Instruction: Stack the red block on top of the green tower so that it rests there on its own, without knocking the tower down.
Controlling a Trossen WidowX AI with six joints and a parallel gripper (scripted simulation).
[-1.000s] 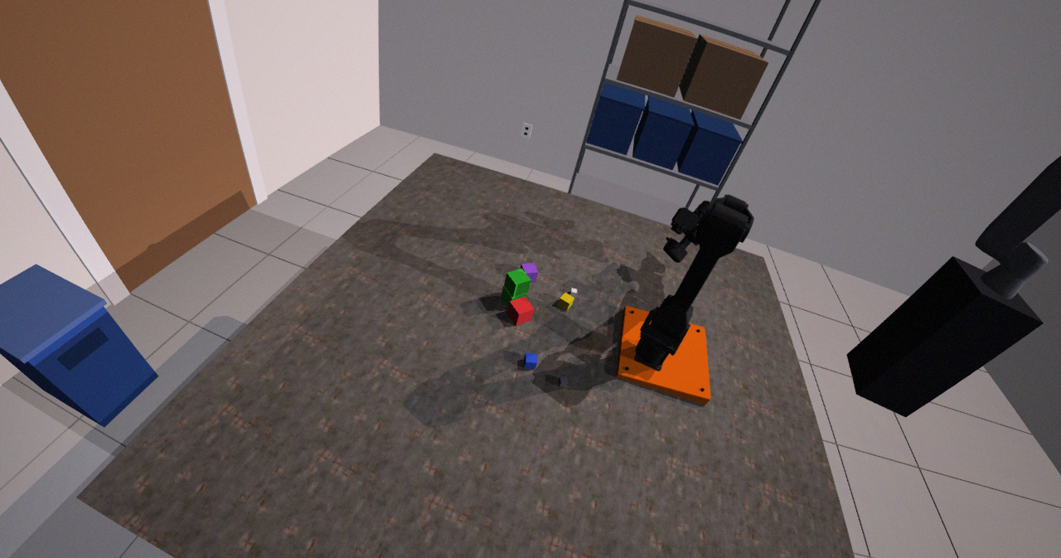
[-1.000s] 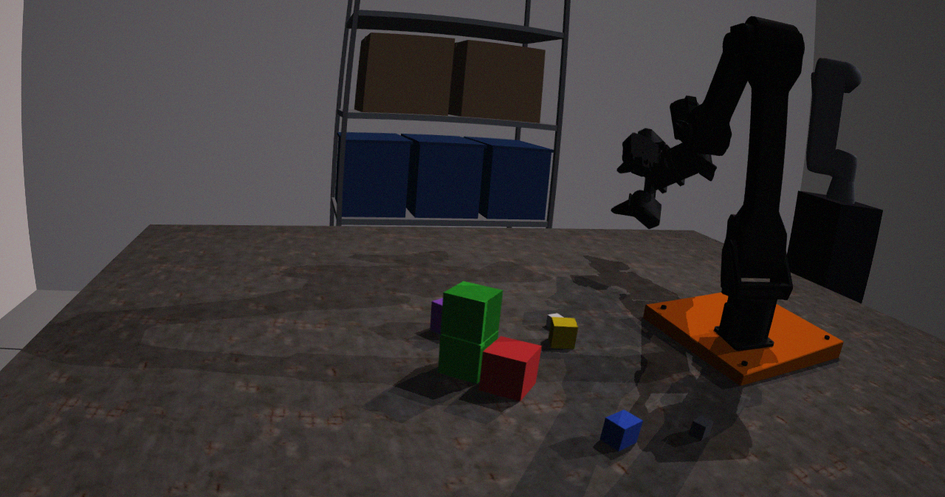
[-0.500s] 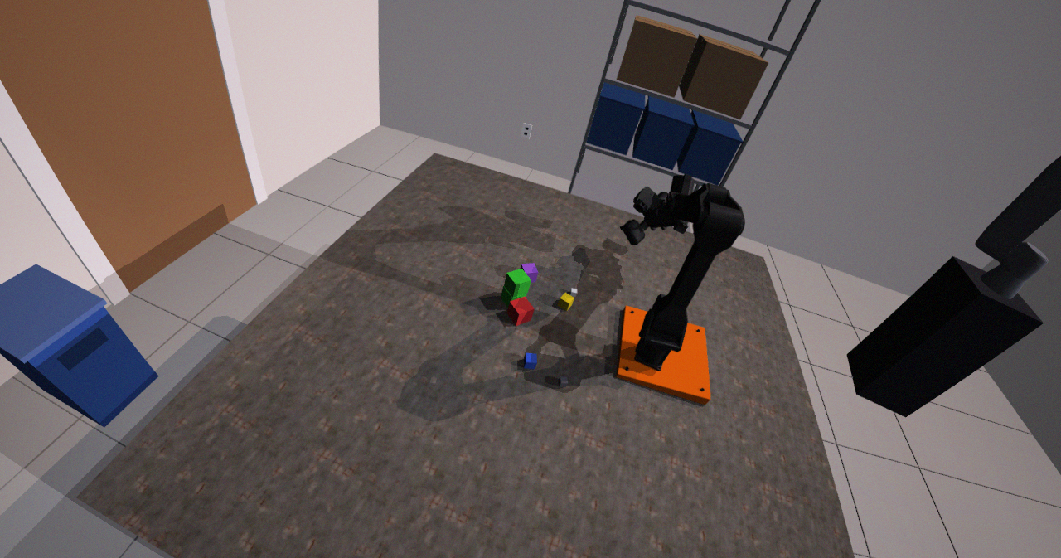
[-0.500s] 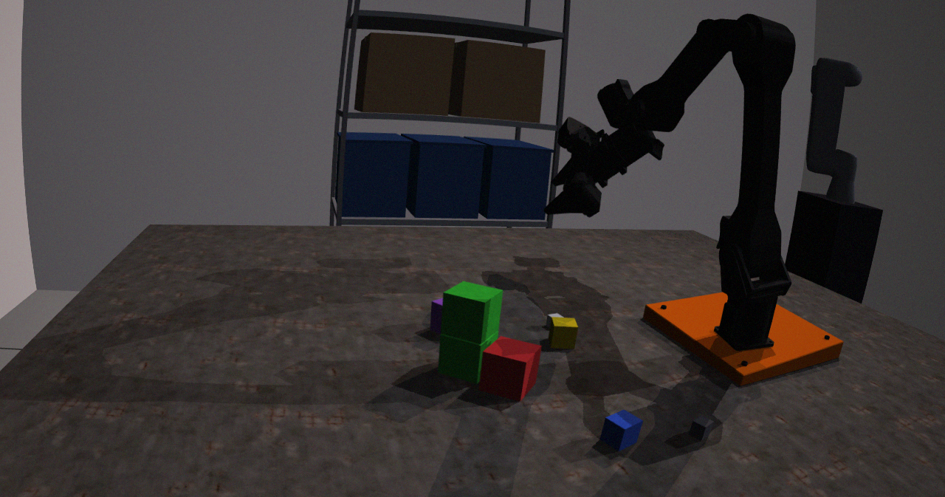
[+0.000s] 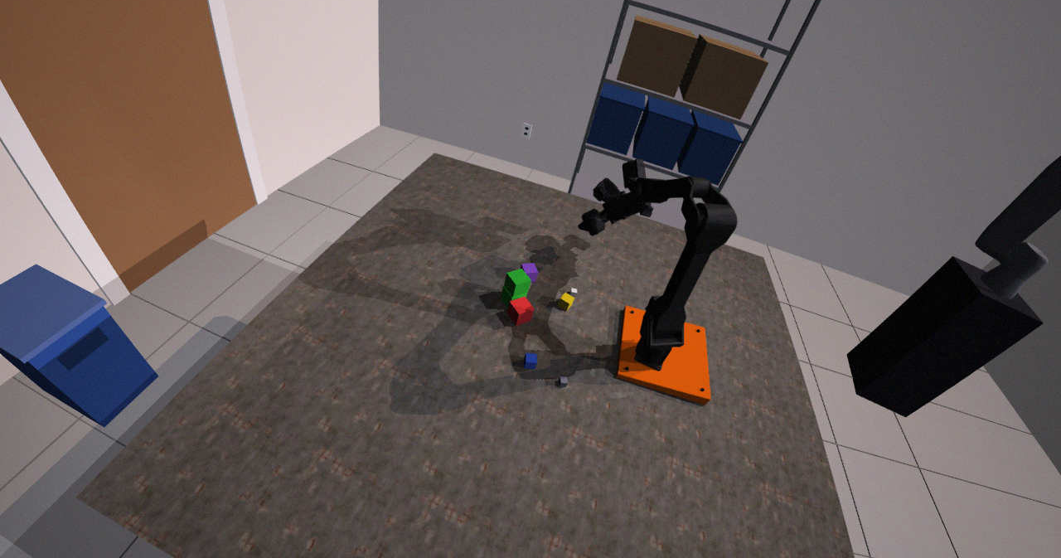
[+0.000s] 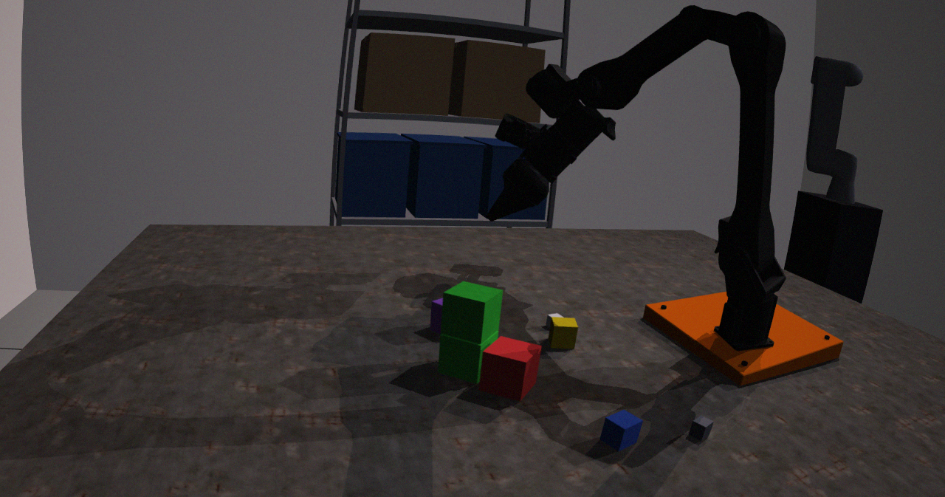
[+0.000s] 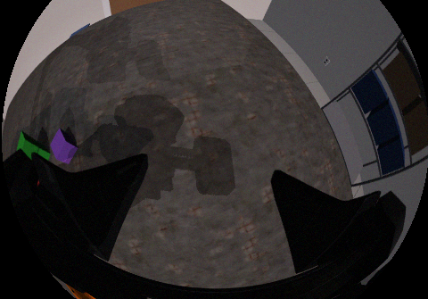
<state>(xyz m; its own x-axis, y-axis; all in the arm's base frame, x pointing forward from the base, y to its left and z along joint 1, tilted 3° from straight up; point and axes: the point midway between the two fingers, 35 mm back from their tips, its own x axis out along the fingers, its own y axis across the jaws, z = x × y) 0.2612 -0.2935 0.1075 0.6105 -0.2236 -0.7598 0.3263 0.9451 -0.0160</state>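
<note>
Right now the red block is 350 mm to the left of my gripper tip, 80 mm below it and 30 mm ahead of it. Also, from my gripper tip: yellow cube (250 mm to the left, 90 mm below, 50 mm behind); then purple cube (220 mm to the left, 80 mm below, 70 mm ahead); then tiny white cube (200 mm to the left, 90 mm below, 50 mm behind).
</note>
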